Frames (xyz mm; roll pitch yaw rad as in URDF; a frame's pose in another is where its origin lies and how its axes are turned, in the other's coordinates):
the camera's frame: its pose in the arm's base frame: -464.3 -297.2 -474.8 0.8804 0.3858 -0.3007
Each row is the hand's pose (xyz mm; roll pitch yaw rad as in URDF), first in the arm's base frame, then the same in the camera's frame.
Working: the arm's base frame: its pose in the camera's frame: 150.6 710.6 40.4 -0.9397 -0.0005 0.4845

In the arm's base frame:
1: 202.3 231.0 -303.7 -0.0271 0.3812 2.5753
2: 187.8 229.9 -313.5 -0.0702 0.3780 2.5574
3: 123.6 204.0 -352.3 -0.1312 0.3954 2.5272
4: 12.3 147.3 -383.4 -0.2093 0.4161 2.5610
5: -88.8 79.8 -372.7 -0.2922 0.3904 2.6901
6: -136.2 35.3 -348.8 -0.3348 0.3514 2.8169
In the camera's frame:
1: 380.6 708.6 -325.1 1.0277 0.6713 -2.6488
2: 371.7 694.2 -330.1 0.9823 0.6842 -2.6629
3: 336.6 623.1 -332.1 0.9340 0.7171 -2.6610
4: 265.4 519.4 -304.7 0.8708 0.6997 -2.6175
5: 190.4 444.7 -243.9 0.7632 0.5833 -2.5741
6: 151.7 416.5 -193.9 0.6897 0.4616 -2.5439

